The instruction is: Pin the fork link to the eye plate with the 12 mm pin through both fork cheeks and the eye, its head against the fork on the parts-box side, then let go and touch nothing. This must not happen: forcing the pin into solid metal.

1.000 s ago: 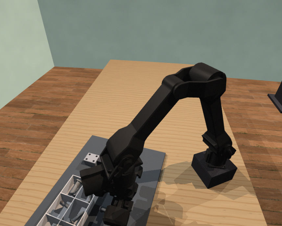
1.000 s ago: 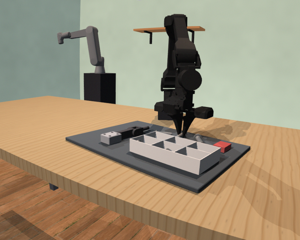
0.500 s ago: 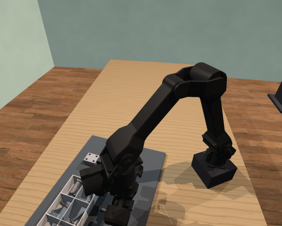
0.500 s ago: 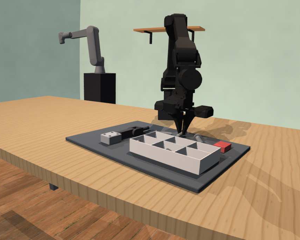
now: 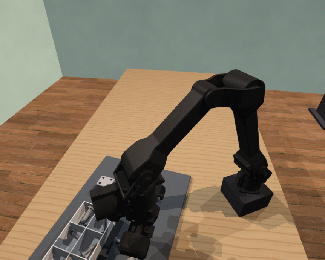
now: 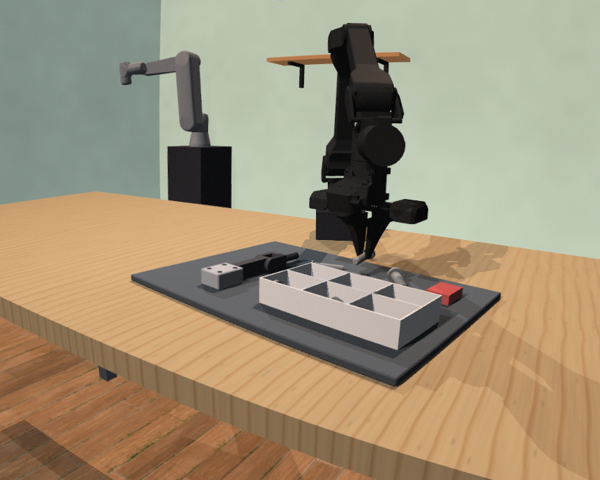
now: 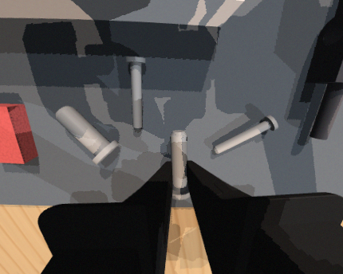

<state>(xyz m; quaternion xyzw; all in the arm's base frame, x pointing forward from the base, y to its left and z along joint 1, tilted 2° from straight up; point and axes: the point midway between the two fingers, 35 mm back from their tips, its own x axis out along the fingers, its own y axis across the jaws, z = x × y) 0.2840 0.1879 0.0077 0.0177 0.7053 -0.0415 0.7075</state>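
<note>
Right now my hand is 14 cm to the left of the dark bar, 9 cm short of it and 5 cm above it. Also, from my hand: dark mat (9 cm ahead, 7 cm below, 4 cm to the right); red block (15 cm to the left, 6 cm below, 4 cm ahead); thick pin (3 cm below).
</note>
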